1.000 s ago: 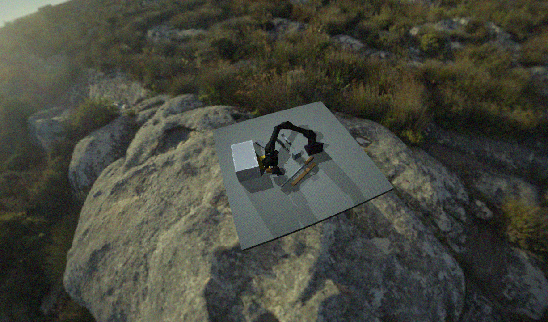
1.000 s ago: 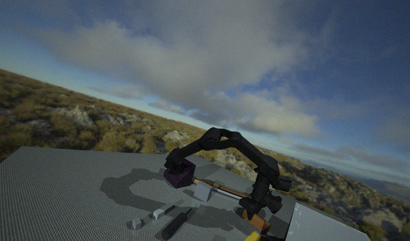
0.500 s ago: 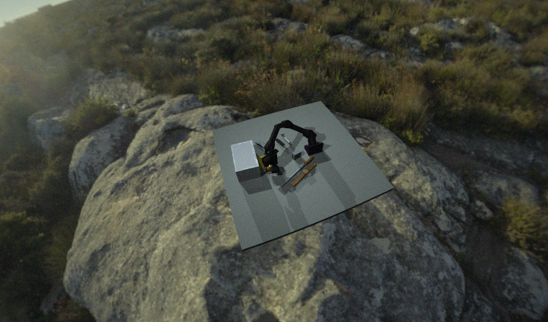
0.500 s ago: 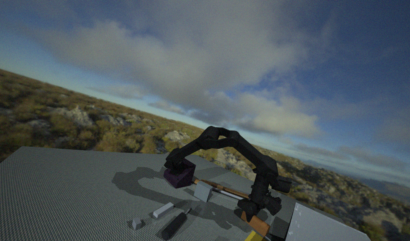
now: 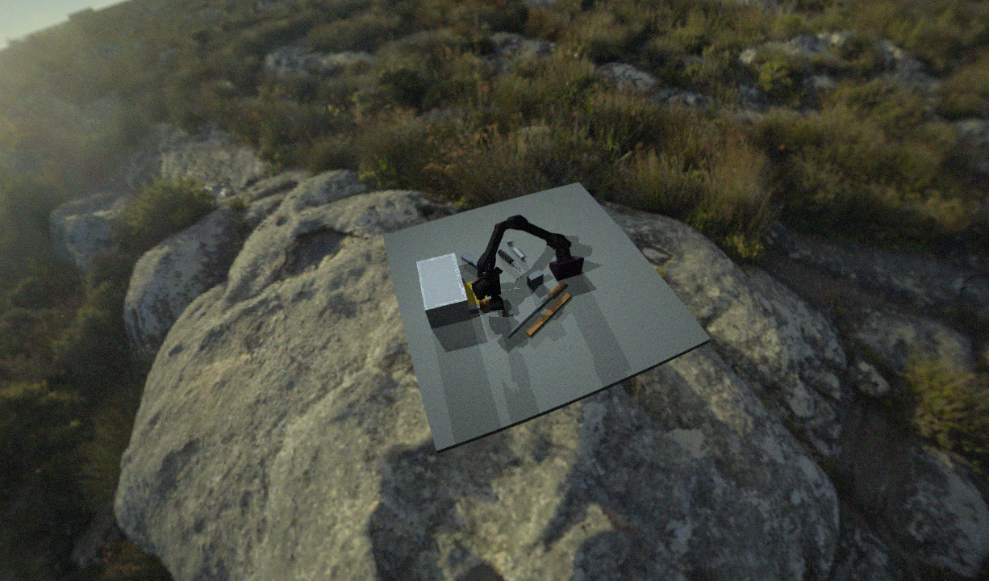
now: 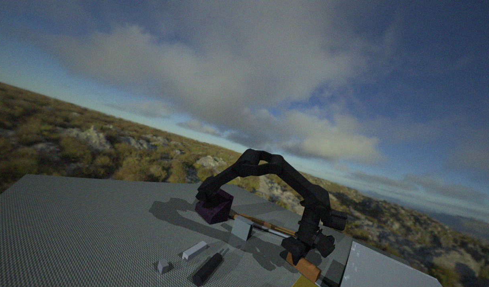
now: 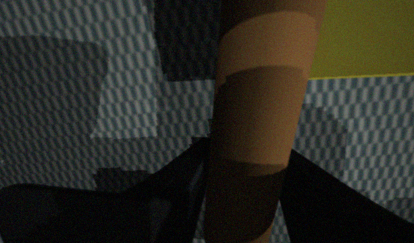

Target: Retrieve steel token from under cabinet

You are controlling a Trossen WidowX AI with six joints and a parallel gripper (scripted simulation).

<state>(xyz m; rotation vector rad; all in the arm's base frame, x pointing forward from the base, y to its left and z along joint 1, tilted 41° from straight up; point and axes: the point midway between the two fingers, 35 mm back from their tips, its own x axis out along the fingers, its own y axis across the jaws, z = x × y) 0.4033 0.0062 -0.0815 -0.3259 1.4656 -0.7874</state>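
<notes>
My gripper tip is now 200 mm past the wooden stick and 160 mm to the right of it. From my gripper tip the other things lie so: grey bar: 240 mm behind, 250 mm to the right; grey block: 230 mm behind, 30 mm to the right, 30 mm above; small grey cube: 230 mm behind, 350 mm to the right.
</notes>
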